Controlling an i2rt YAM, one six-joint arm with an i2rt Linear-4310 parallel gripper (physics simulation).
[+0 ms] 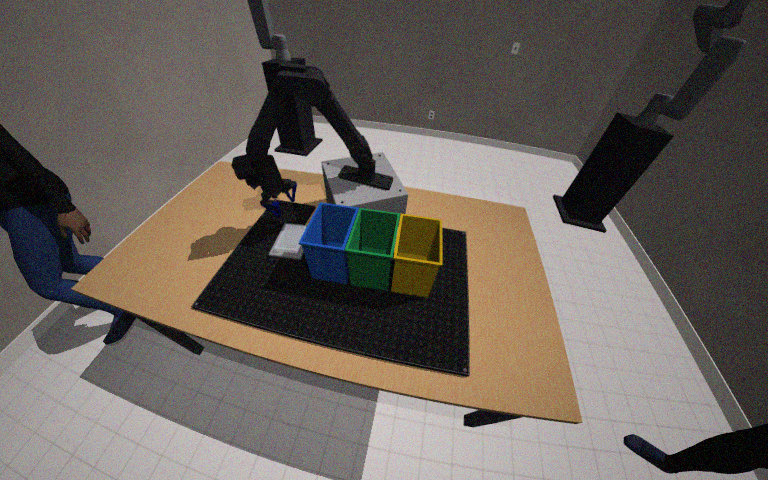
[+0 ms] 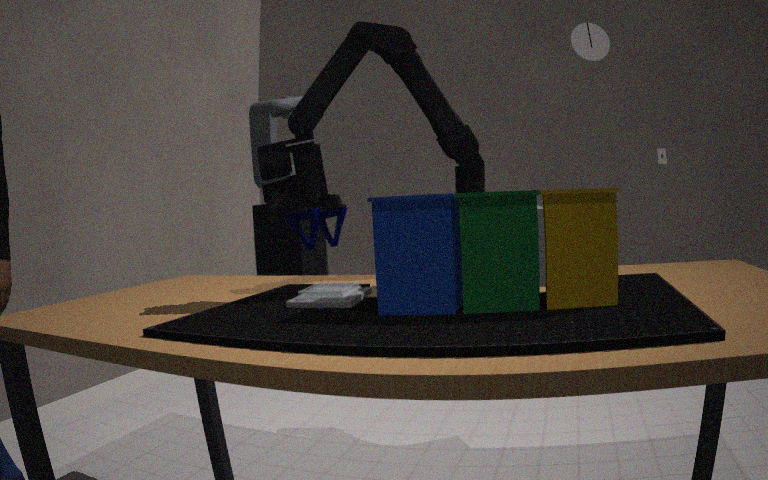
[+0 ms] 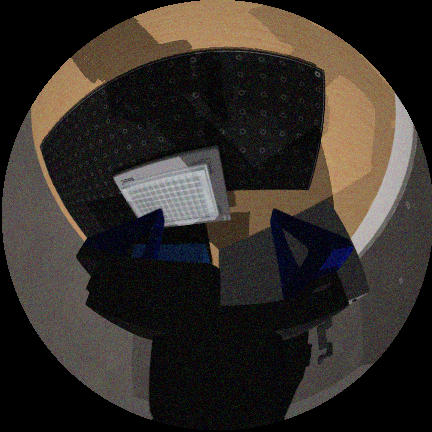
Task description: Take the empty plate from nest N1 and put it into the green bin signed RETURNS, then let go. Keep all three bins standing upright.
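Frame: origin at the arm's base, x back, y right, z up, level; centimetres.
Seen in the pictures: gripper, fingertip midpoint: (image 1: 286,209) (image 2: 323,248) (image 3: 216,214); arm's base, origin of the base link: (image 1: 366,178).
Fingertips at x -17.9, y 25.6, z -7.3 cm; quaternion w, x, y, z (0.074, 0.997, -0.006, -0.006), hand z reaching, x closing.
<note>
Offsets run from my fingertips to a thing's top centre. "spot": to the spot under its first point. Level surfaces: height alone.
The white plate with a grid of wells @(spot: dz -6.6, dx -6.7, dy -4.4 cm) (image 1: 291,236) (image 2: 334,289) (image 3: 172,195) lies in its grey nest (image 1: 276,253) (image 2: 322,303) (image 3: 220,172), beside the blue bin. A small label on the nest is too blurred to read surely. The green bin @(dz +8.9, dx -9.4, dy -36.9 cm) (image 1: 370,263) (image 2: 499,254) stands upright between the blue bin @(dz +8.9, dx -10.7, dy -23.8 cm) (image 1: 327,260) (image 2: 414,257) and the yellow bin @(dz +8.9, dx -8.1, dy -50.0 cm) (image 1: 417,274) (image 2: 581,251), both upright. No RETURNS sign can be read. My gripper (image 1: 284,202) (image 2: 322,246) (image 3: 216,214) is open and empty, with blue fingers, above and behind the plate, apart from it.
A black mat @(dz -9.1 cm) (image 1: 339,333) (image 2: 441,336) (image 3: 280,100) lies on the wooden table @(dz -10.4 cm) (image 1: 509,316) (image 2: 101,300). The arm's grey base block (image 1: 368,195) stands behind the bins. A person (image 1: 33,226) is at the table's left side.
</note>
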